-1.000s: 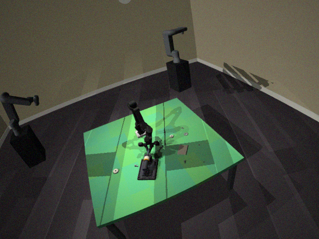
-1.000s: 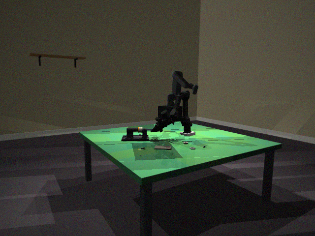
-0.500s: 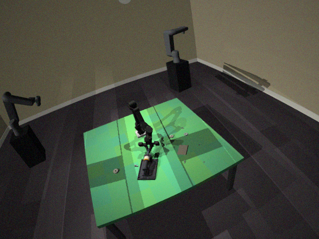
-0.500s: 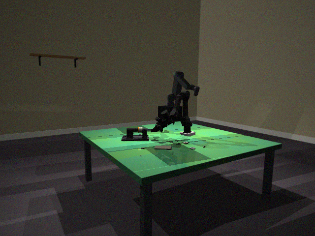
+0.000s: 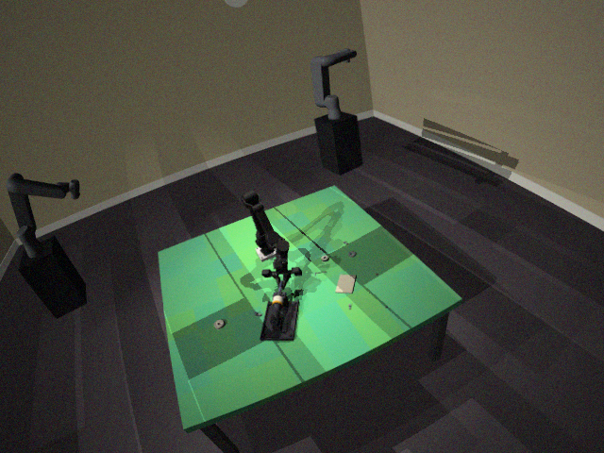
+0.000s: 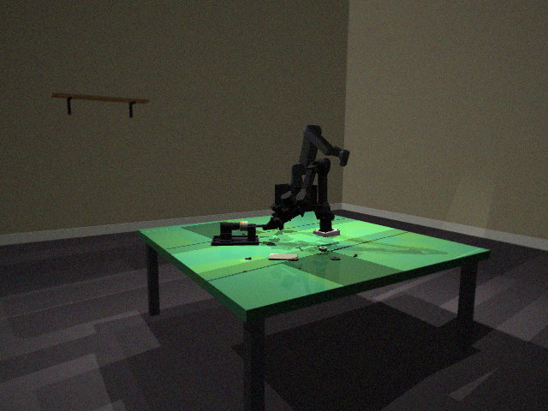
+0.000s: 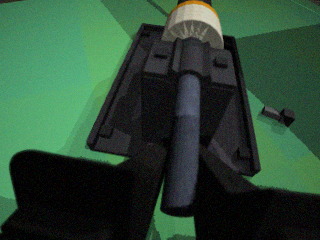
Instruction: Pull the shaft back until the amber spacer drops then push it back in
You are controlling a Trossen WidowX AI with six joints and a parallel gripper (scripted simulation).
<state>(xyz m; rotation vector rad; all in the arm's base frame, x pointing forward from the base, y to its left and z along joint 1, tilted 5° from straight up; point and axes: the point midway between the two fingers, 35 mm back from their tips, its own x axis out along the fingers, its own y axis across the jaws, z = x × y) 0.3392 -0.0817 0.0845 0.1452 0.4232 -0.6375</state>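
The shaft is 30 mm ahead of my gripper tip, 20 mm to the right of it and 20 mm above it. The rest, counted from my gripper tip: white spacer 60 mm ahead, 50 mm to the right, 20 mm above; amber spacer 90 mm ahead, 70 mm to the right, 20 mm above; dark two-part piece 150 mm to the right, 60 mm below, 10 mm ahead.
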